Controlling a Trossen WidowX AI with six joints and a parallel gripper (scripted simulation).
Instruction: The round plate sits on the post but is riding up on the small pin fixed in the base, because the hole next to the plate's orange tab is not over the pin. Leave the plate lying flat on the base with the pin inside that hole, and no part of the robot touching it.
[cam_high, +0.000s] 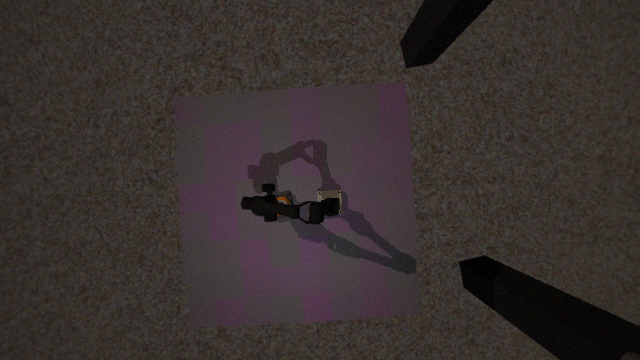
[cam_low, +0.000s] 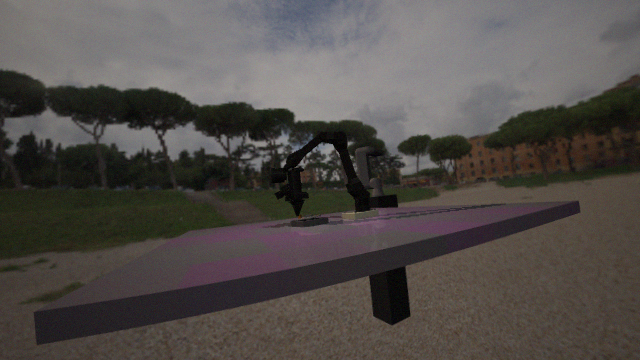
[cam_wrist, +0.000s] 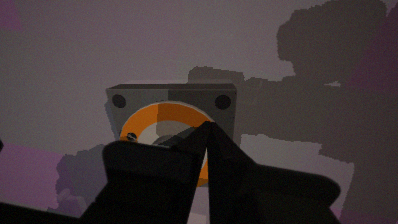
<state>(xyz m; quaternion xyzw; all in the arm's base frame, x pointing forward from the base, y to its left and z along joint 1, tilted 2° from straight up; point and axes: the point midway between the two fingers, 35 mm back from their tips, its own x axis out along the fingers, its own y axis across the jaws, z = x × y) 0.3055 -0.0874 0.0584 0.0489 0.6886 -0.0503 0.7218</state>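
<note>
Now: the round plate 30 mm behind my gripper tip, 20 mm to the left of it and 10 mm below it. Also, from my gripper tip: base (40 mm to the left, 40 mm behind, 20 mm below).
</note>
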